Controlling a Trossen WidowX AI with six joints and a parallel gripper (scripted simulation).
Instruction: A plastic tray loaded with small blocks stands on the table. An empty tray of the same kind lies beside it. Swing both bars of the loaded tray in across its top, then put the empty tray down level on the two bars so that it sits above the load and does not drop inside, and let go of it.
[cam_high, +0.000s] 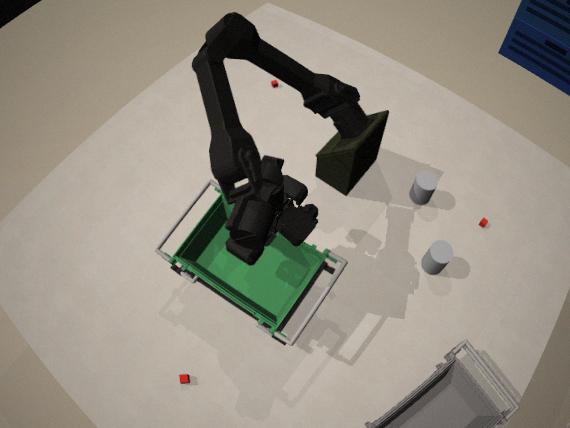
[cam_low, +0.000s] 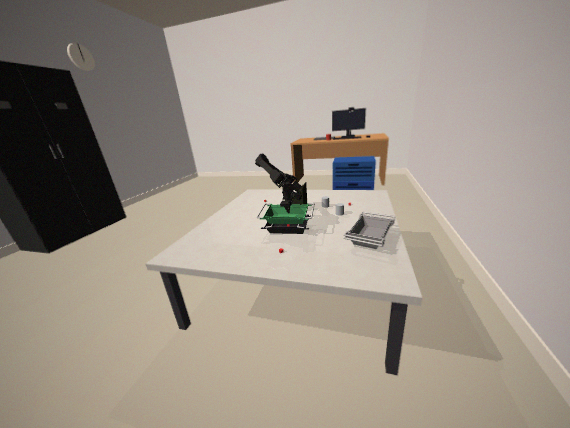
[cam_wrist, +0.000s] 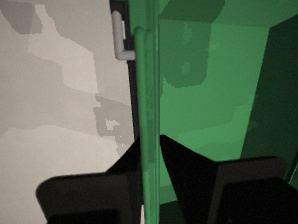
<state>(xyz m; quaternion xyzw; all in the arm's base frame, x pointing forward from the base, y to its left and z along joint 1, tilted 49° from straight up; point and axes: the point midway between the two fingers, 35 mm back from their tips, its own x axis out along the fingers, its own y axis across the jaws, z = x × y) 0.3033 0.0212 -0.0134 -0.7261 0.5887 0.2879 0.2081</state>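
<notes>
Right now my gripper tip is 70 mm short of the green tray, 30 mm below it and 10 mm to the right of it.
</notes>
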